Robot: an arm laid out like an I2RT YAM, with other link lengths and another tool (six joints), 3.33 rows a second.
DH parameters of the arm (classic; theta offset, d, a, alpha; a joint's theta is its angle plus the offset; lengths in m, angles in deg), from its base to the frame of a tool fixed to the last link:
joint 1: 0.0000 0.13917 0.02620 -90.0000
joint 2: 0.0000 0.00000 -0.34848 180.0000
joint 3: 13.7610 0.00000 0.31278 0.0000
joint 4: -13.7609 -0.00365 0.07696 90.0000
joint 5: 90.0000 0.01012 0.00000 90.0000
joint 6: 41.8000 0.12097 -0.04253 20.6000
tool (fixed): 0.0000 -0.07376 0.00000 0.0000
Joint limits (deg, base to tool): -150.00..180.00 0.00..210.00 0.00..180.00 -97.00..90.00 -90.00..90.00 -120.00..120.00
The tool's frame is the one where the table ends.
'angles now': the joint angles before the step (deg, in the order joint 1, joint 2, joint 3, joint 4, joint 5, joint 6). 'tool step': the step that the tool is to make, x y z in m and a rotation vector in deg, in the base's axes. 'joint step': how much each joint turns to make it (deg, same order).
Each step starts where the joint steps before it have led.
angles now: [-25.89 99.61 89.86 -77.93 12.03 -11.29]
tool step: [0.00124 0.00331 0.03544 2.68 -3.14 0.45]
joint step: [-0.07 0.00 6.08 -4.37 -3.81 -0.31]
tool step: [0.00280 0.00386 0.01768 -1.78 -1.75 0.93]
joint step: [0.81 -0.04 3.37 -1.03 0.84 -0.20]
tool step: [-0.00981 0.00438 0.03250 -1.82 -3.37 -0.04]
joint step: [0.00 -1.81 4.00 -1.99 0.22 0.01]
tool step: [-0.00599 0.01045 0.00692 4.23 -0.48 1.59]
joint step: [0.42 -0.70 0.00 -1.99 -4.18 -0.49]
